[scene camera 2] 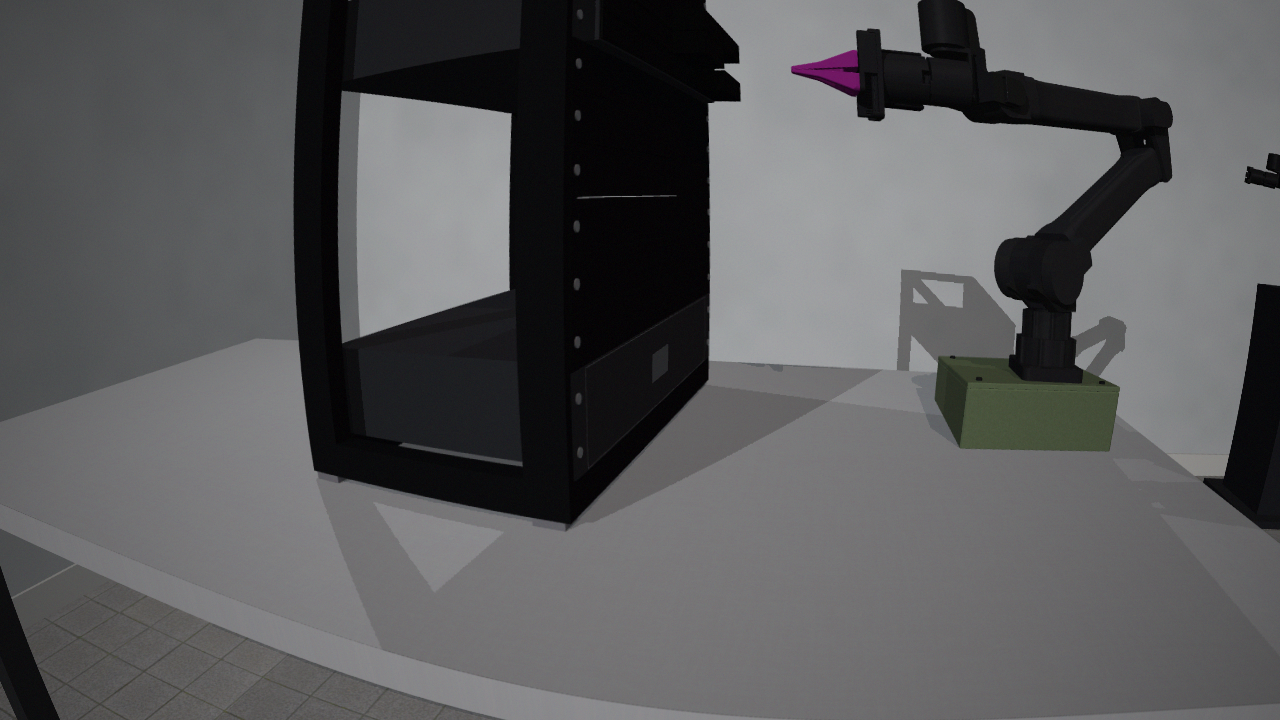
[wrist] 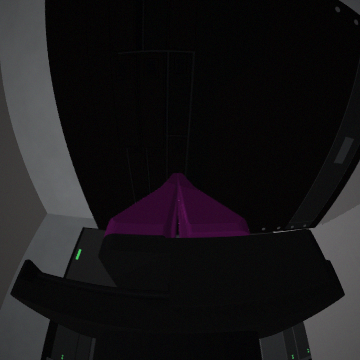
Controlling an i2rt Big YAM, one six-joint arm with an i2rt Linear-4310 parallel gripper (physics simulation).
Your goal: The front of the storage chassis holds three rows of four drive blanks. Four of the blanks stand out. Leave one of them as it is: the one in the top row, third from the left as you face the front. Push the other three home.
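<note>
My gripper is shut and empty, its magenta fingertips together. In the scene view it is level and stands off to the right of the rack front, with a gap between. In the wrist view its tips point at the very dark front. A faintly outlined upright rectangle, perhaps a drive blank, shows just above the tips there. Dark pieces stick out from the upper front in the scene view; I cannot tell whether they are blanks. The rows and the blanks' depths are too dark to tell.
The black rack stands on the grey table. A lower unit carries a grey label. The arm's base is on a green block. Dark equipment stands at the right edge. A panel with a green light shows lower left.
</note>
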